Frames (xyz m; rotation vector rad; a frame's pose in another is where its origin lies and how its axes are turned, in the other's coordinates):
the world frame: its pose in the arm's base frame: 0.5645 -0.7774 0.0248 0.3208 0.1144 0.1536
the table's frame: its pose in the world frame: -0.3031 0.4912 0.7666 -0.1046 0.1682 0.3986
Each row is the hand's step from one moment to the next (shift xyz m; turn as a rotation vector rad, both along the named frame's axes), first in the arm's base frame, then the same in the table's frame.
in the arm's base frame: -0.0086 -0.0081 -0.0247 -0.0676 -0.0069 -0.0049
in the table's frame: -0.0083 -0.0087 -0.0246 -0.0585 0.0281 -0.0209
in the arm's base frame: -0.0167 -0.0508 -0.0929 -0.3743 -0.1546 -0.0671
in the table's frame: -0.0300 -0.0573 -0.0854 -0.3838 0.0500 -0.1366
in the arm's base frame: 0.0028 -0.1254 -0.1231 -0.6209 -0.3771 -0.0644
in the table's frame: -0.0521 -0.1361 -0.0982 -0.7106 -0.0028 -0.1639
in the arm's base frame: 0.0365 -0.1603 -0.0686 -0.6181 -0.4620 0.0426
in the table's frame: -0.0513 -0.1675 -0.0323 -0.7700 -0.0449 -0.0483
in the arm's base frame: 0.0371 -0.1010 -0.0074 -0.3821 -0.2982 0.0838
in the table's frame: -0.0255 -0.1033 0.0175 -0.4906 -0.0228 0.0269
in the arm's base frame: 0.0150 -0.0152 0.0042 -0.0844 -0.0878 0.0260
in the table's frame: 0.0032 -0.0190 0.0101 -0.1217 -0.0209 0.0164
